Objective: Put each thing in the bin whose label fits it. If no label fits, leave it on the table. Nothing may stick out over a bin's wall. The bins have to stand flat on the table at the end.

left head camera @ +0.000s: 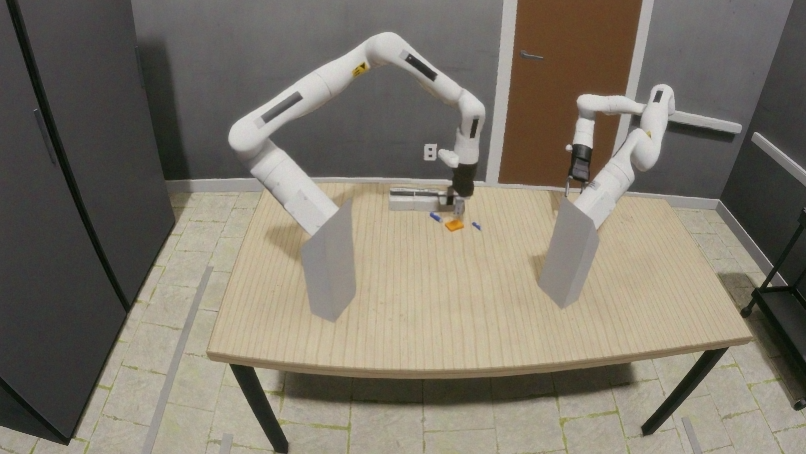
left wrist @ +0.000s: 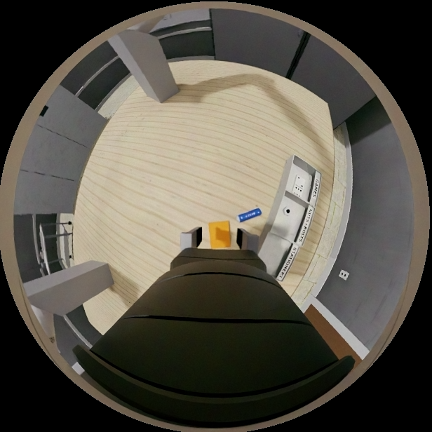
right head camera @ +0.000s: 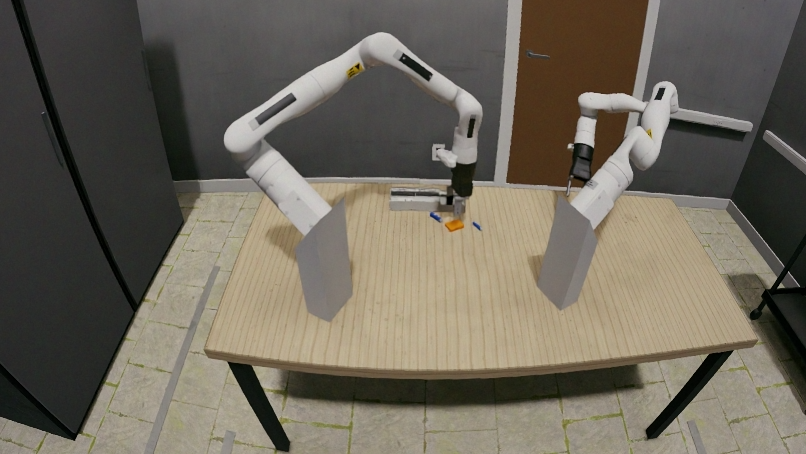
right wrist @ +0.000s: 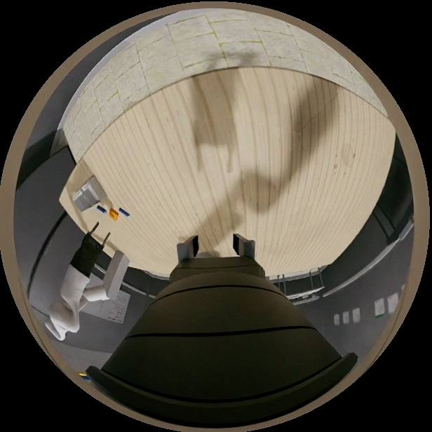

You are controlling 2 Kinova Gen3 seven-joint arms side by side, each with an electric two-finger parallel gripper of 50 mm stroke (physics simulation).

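Places are measured from the left arm's base along level axes (x ahead, y left, z up), in millimetres.
Where they show: left gripper, fingertip midpoint: (left head camera: 453, 209) (right head camera: 452, 209); right gripper, fingertip midpoint: (left head camera: 573, 198).
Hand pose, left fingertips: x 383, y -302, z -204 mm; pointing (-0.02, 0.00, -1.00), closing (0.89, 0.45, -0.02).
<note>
Things, the pixels of their top centre, and the offset from my left fingertips. "pt": a spot on its surface instead.
- grey bin row at a spot on its surface: (right head camera: 408, 206) (left head camera: 408, 206) pt dx +67, dy +147, dz -51 mm
- orange block at its top centre: (right head camera: 454, 224) (left head camera: 454, 224) dx +4, dy -9, dz -59 mm
- blue cylinder with print, top centre: (right head camera: 436, 215) (left head camera: 436, 215) dx +35, dy +51, dz -55 mm
- slimmer blue piece at its top centre: (right head camera: 477, 225) (left head camera: 477, 225) dx +10, dy -85, dz -59 mm
- left arm's grey mount at a spot on its surface: (left head camera: 329, 270) (right head camera: 323, 270) pt dx -444, dy +285, dz +114 mm
- right arm's mount at a spot on its surface: (right head camera: 566, 259) (left head camera: 569, 258) pt dx -310, dy -315, dz +98 mm
The grey bin row (left head camera: 408, 206) (right head camera: 408, 206) (left wrist: 305, 226) (right wrist: 89, 196) stands at the table's back, labelled GAMES, NUTS+BOLTS, STATIONERY. A white domino (left wrist: 299, 186) lies in GAMES, a dark-holed nut (left wrist: 287, 211) in NUTS+BOLTS. An orange block (left head camera: 454, 226) (right head camera: 454, 226) (left wrist: 219, 235), a blue cylinder with print (left head camera: 435, 217) (right head camera: 435, 217) (left wrist: 249, 215) and a slimmer blue piece (left head camera: 477, 226) (right head camera: 477, 226) (right wrist: 124, 212) lie on the table before the bins. My left gripper (left wrist: 219, 234) (right wrist: 103, 227) is open above the orange block. My right gripper (right wrist: 215, 241) is open and empty, far right.
The left arm's grey mount (left head camera: 329, 270) (right head camera: 325, 270) stands at the left of the table, the right arm's mount (left head camera: 568, 259) (right head camera: 566, 259) at the right. The left gripper's body hides part of the STATIONERY end in the head views. A wall and a brown door (left head camera: 569, 84) are behind.
</note>
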